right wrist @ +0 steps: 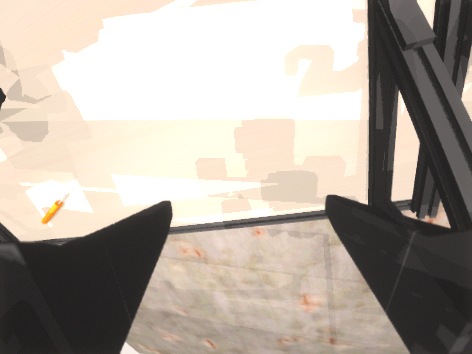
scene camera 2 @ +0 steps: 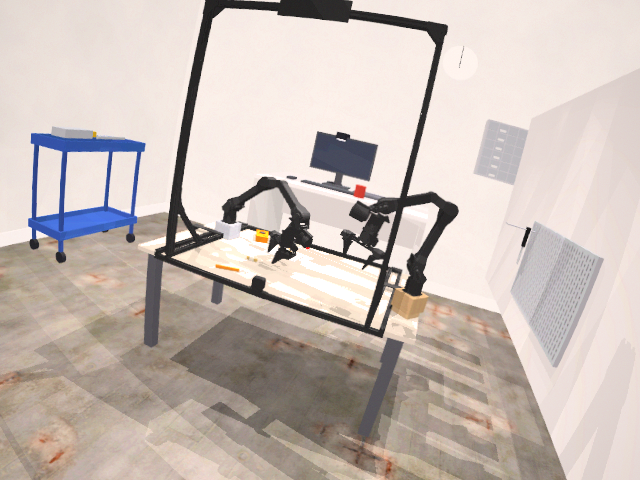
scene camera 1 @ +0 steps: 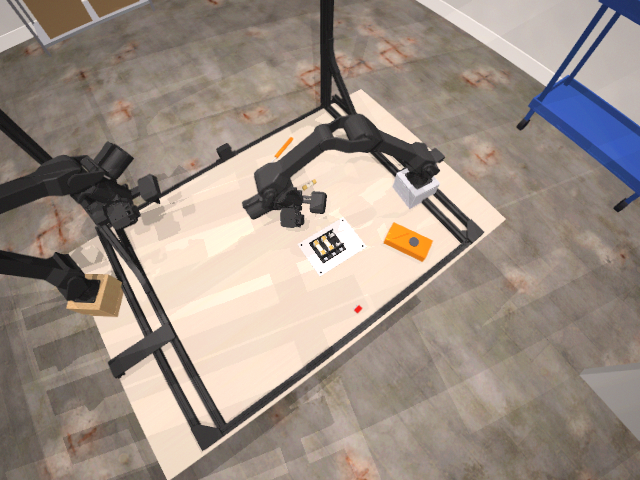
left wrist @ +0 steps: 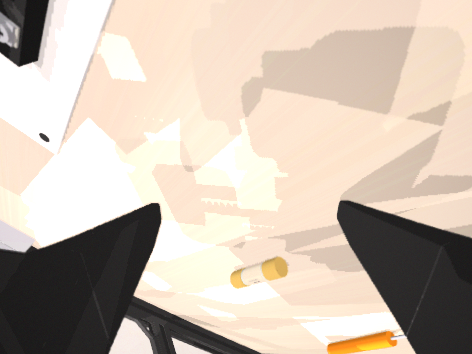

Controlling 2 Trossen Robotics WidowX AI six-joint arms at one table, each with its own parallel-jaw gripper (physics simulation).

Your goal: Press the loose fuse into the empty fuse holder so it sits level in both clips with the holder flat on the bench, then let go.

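Where they show: left gripper, fingertip midpoint: [scene camera 2: 269, 257] [scene camera 1: 305, 205] [left wrist: 250, 210]; right gripper, fingertip midpoint: [right wrist: 249, 204] [scene camera 2: 352, 263] [scene camera 1: 145, 209]; left arm's base, link origin: [scene camera 2: 228, 222] [scene camera 1: 418, 178]; right arm's base, link origin: [scene camera 2: 412, 292] [scene camera 1: 87, 291].
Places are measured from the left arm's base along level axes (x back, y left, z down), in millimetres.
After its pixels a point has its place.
Note:
The loose fuse [scene camera 1: 309, 184] @(y -185, x -291, z 64 mm) [scene camera 2: 251, 258] @(y -193, x -291, z 66 mm) [left wrist: 259, 272] @(y -181, x -299, z 66 mm), pale with yellow end caps, lies on its side on the table. The black fuse holder [scene camera 1: 326, 245] [left wrist: 27, 47] sits on a white plate [scene camera 1: 353, 241] @(y 59, x -270, z 75 mm) [left wrist: 67, 50] @(y -15, x -327, z 75 mm). Yellow-capped fuses show in two of its bays in scene camera 1; the bay at the upper right looks dark. My left gripper [scene camera 1: 305, 210] @(y -118, x -343, z 62 mm) [scene camera 2: 273, 254] @(y -118, x -343, z 62 mm) [left wrist: 250, 210] @(y -118, x -343, z 62 mm) is open and empty above the table, between the fuse and the holder in scene camera 1. My right gripper [scene camera 1: 136, 202] @(y -247, x -766, z -84 mm) [scene camera 2: 356, 259] @(y -247, x -766, z -84 mm) [right wrist: 249, 204] @(y -247, x -766, z -84 mm) is open and empty, high near the frame's left side in scene camera 1.
An orange screwdriver [scene camera 1: 283, 147] @(y -371, x -295, z 64 mm) [scene camera 2: 227, 267] @(y -379, x -294, z 65 mm) [left wrist: 362, 343] @(y -362, x -302, z 68 mm) [right wrist: 52, 212] @(y -369, x -307, z 64 mm) lies beyond the fuse in scene camera 1. An orange box [scene camera 1: 400, 235] @(y 122, x -145, z 46 mm) [scene camera 2: 262, 236] @(y 101, x -160, z 47 mm) with a grey dial lies right of the plate. A small red block [scene camera 1: 357, 308] @(y 242, x -371, z 71 mm) lies near the lower rail. Black frame rails border the table.

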